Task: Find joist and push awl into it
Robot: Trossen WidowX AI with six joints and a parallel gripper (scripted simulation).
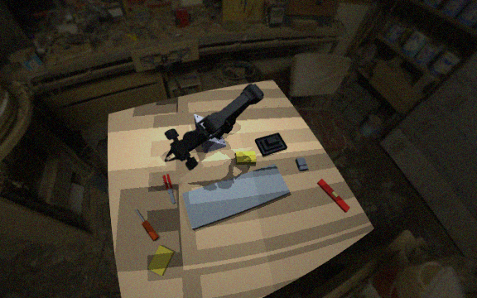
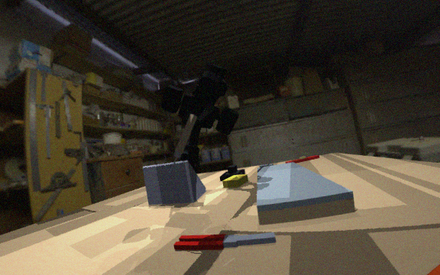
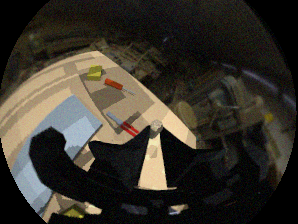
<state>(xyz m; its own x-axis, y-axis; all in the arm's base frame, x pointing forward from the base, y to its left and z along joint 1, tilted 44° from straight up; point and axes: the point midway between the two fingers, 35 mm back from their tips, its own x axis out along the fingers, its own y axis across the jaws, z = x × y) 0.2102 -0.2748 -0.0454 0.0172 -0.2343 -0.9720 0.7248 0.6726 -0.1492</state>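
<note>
The awl is 5 cm below my gripper tip, 2 cm behind it and 1 cm to the right of it. From my gripper tip the other things lie so: stud finder 60 cm to the left, 17 cm below, 8 cm behind; then small grey block 71 cm to the left, 20 cm below, 10 cm ahead; then black tray 58 cm to the left, 20 cm below, 8 cm behind.
</note>
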